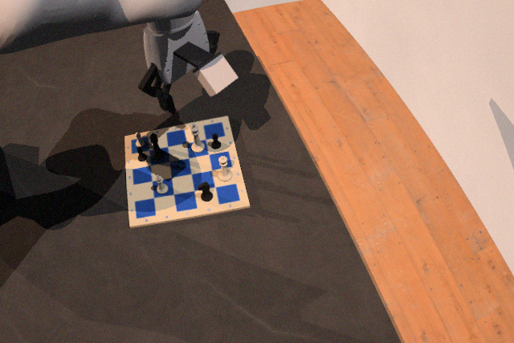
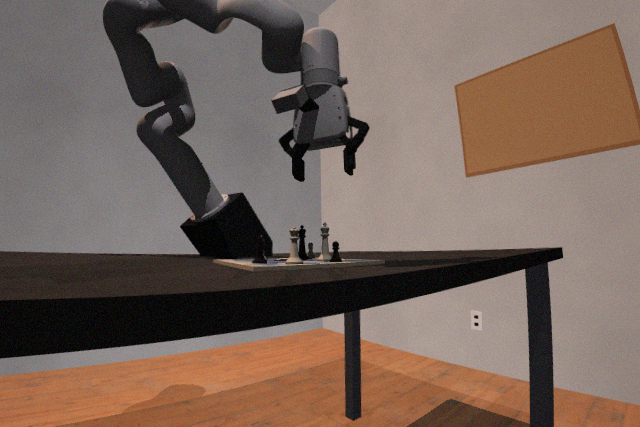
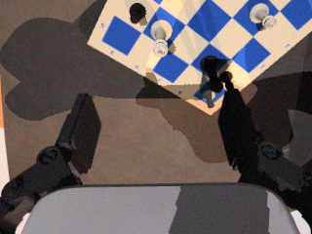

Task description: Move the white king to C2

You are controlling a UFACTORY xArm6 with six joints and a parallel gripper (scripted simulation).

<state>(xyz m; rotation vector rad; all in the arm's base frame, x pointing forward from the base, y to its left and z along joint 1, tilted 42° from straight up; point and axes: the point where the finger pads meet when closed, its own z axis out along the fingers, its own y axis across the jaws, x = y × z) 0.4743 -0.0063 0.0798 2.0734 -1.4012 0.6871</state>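
My gripper is now 120 mm above the white king. Round my hand: white pawn: 140 mm below, 100 mm behind, 70 mm to the left; then chessboard: 150 mm below, 50 mm behind, 30 mm to the right; then white queen: 130 mm below, 80 mm to the right, 20 mm ahead.
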